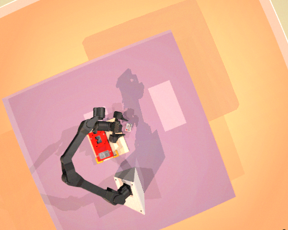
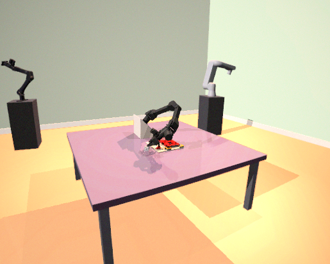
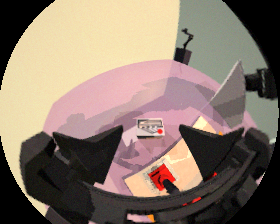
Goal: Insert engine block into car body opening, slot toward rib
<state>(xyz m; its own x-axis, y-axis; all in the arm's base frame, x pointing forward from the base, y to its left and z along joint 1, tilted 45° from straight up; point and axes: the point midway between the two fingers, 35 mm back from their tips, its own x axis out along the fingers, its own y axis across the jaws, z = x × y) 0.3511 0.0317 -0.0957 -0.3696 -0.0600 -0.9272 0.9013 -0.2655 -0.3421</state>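
Now: the engine block 1 cm behind my gripper tip, 1 cm to the right of it and 4 cm below it.
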